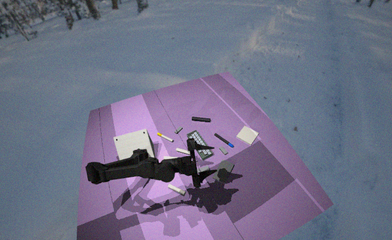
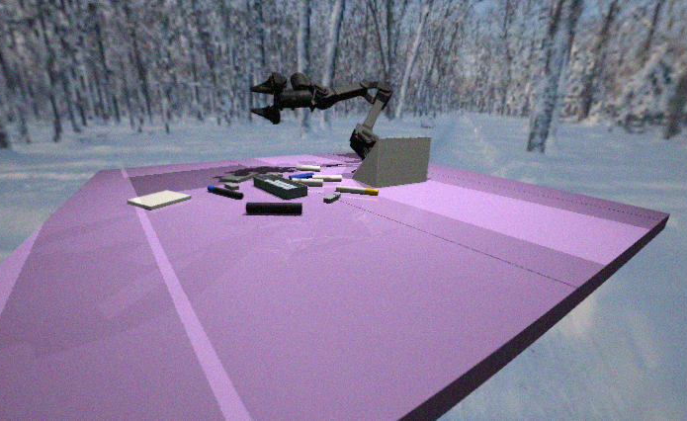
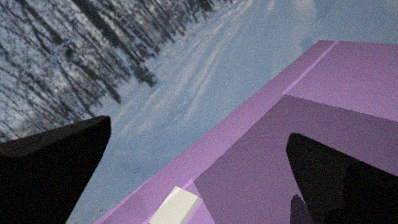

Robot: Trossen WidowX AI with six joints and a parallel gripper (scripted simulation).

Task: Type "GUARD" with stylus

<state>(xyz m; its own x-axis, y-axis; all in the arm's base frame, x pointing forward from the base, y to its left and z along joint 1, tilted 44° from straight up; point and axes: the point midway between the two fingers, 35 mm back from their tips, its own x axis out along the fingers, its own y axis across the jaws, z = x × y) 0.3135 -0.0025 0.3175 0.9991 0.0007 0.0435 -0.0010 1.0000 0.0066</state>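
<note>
The grey block is 4 cm behind my gripper tip, 9 cm to the left of it and 24 cm below it. Round my gripper tip: grey plate 6 cm ahead, 5 cm to the left, 25 cm below; white pad 27 cm ahead, 25 cm to the left, 25 cm below; blue-tipped pen 13 cm ahead, 22 cm to the left, 24 cm below.
</note>
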